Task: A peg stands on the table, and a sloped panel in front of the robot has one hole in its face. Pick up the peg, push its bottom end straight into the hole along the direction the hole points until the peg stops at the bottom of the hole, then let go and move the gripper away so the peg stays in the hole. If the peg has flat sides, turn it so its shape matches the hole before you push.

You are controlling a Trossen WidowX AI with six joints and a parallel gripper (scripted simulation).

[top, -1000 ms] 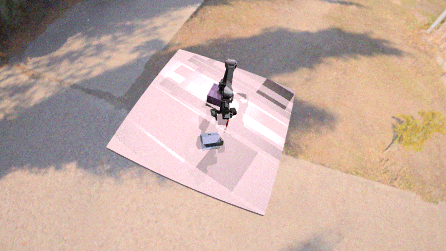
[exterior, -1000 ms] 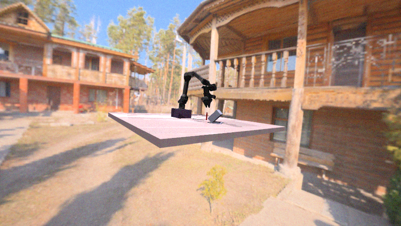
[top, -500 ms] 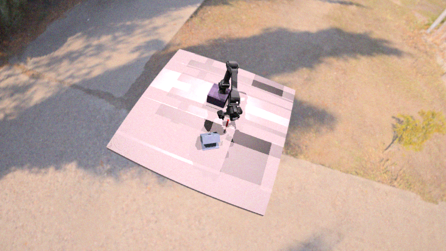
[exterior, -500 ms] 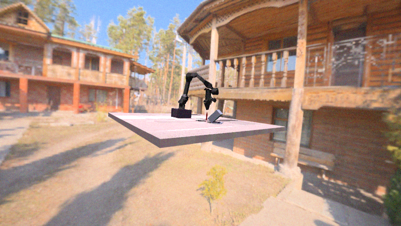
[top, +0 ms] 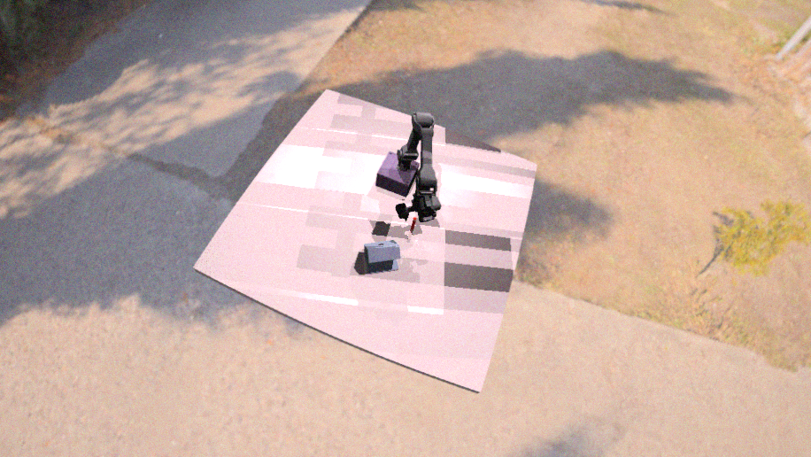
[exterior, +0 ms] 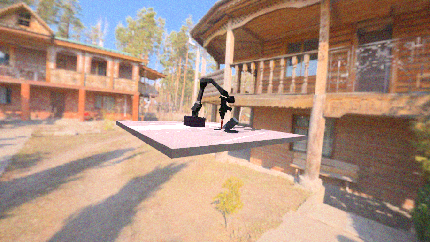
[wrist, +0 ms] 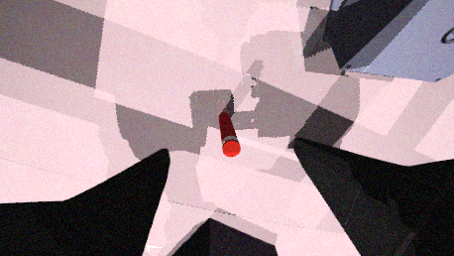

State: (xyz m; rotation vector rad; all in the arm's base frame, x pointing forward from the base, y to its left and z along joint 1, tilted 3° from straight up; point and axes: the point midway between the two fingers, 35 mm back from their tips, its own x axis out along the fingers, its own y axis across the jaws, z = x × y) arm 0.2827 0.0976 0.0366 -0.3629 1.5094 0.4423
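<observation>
Right now my gripper tip is 30 mm above the round red peg. From my gripper tip the other things lie so: grey sloped panel: 180 mm ahead, 110 mm to the right, 30 mm below.
</observation>
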